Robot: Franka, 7 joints.
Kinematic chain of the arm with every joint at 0, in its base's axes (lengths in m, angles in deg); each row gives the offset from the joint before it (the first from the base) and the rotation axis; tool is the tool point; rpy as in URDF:
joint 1: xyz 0 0 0.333 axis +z
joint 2: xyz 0 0 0 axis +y
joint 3: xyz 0 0 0.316 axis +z
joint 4: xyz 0.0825 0 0 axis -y
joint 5: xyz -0.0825 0 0.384 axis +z
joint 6: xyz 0 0 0 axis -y
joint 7: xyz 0.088 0 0 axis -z
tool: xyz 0 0 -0.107 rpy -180 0 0
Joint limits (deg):
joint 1: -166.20..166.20
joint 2: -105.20..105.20
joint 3: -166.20..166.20
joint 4: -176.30..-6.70
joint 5: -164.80..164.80
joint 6: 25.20..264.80
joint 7: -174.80..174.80
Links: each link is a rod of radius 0.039 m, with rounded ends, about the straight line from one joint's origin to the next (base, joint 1, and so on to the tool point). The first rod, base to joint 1, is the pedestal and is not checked.
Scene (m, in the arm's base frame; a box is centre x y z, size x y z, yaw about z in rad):
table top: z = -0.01
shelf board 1: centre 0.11 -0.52 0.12 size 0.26 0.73 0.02 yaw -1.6
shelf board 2: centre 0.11 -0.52 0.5 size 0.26 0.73 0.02 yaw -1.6
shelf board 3: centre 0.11 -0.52 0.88 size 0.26 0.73 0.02 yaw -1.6
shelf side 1: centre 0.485 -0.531 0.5 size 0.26 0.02 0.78 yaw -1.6
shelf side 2: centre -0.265 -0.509 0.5 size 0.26 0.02 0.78 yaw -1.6
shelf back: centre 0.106 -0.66 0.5 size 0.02 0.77 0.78 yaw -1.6
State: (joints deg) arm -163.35 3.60 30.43 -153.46 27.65 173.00 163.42
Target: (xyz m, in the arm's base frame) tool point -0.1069 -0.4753 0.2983
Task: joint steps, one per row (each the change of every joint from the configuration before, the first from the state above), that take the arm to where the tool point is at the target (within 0.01 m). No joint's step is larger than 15 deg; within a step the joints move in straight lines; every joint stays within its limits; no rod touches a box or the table.
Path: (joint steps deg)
1: 6.95 -0.10 -6.61 -3.81 -13.39 -1.79 1.90
2: 6.96 -0.10 -6.61 -3.80 -13.38 -1.79 1.89
3: 6.95 -0.10 -6.61 -3.81 -13.39 -1.79 1.90
4: 6.95 -0.10 -6.61 -3.81 -13.38 -1.79 1.90
5: 6.96 -0.10 -6.62 -3.80 -13.39 -1.79 1.89
6: 6.95 -0.10 -6.61 -3.81 -13.39 -1.79 1.90
7: -4.15 0.02 9.44 5.07 12.93 1.71 -1.90
8: -4.14 0.02 9.43 5.07 12.92 1.71 -1.89
9: -4.15 0.01 9.43 5.07 12.92 1.72 -1.90
10: -4.15 0.02 9.43 5.07 12.92 1.71 -1.90
11: -4.15 0.02 9.43 5.06 12.92 1.72 -1.89
12: -4.15 0.01 9.43 5.07 12.93 1.71 -1.90

